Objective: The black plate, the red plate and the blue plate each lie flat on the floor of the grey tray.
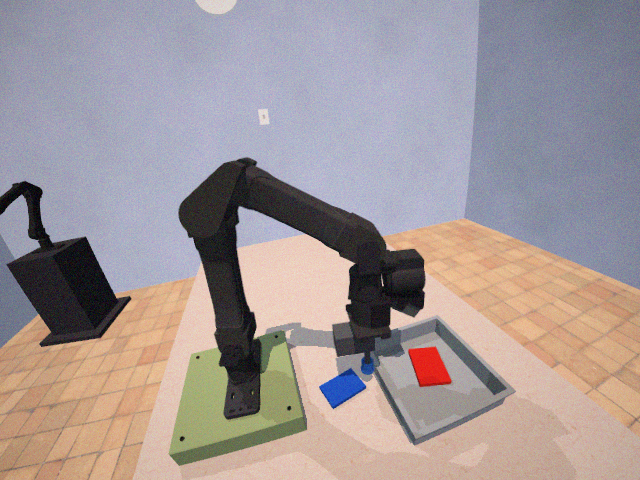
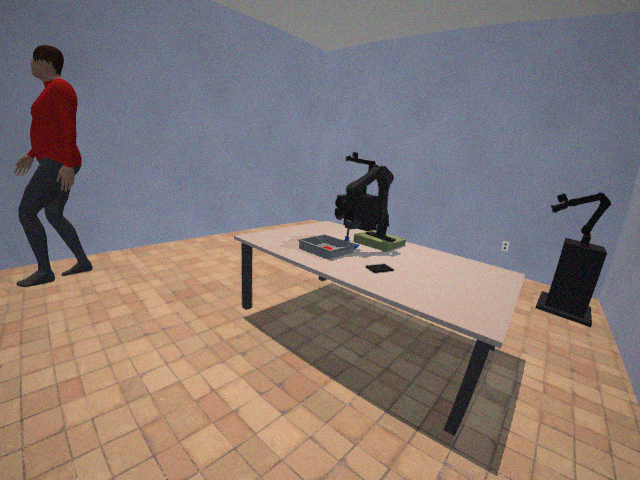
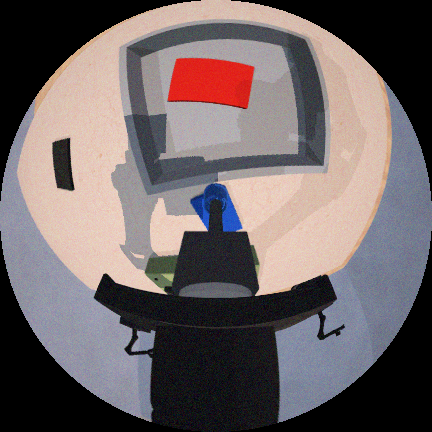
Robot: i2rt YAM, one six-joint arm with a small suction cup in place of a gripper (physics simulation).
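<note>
The grey tray stands on the table to the right of the arm. The red plate lies flat on the tray's floor. The blue plate lies flat on the table just outside the tray's near-left wall. The black plate lies flat on the table, well apart from the tray. My suction cup hangs low over the far corner of the blue plate, close to the tray's rim. It holds nothing.
The arm stands on a green base plate left of the blue plate. The table's edge runs beyond the tray. A black stand stands on the tiled floor at the left.
</note>
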